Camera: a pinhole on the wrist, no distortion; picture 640 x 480 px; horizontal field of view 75.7 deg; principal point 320.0 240.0 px. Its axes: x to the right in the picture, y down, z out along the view. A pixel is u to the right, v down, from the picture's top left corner.
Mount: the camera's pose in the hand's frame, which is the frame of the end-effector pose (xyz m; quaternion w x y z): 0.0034 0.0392 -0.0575 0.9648 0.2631 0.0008 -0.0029
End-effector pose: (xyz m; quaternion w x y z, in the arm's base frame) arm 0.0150 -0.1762 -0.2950 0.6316 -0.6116 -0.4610 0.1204
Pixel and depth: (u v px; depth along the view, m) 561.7 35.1 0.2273
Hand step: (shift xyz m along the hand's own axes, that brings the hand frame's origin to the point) 0.1361 -0.1743 0.0805
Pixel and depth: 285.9 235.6 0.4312
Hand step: -0.0323 -0.1835 0.3118
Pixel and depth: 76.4 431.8 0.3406
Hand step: -0.1971 0.0040 0.3171
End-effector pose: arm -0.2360 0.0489 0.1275 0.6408 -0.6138 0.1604 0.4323
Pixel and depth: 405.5 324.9 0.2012
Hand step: 0.0454 -0.0274 0.1368
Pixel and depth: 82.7 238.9 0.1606
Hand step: -0.0891 -0.0422 0.0809
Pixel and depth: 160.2 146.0 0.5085
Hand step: -0.1946 -0.3179 0.3223
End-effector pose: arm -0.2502 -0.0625 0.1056 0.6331 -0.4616 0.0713 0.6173
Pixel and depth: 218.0 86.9 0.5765
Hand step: -0.1407 -0.4374 0.3308
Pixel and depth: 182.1 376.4 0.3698
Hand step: -0.1197 -0.0424 0.3237
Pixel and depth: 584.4 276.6 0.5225
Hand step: 0.3392 -0.1878 0.4152
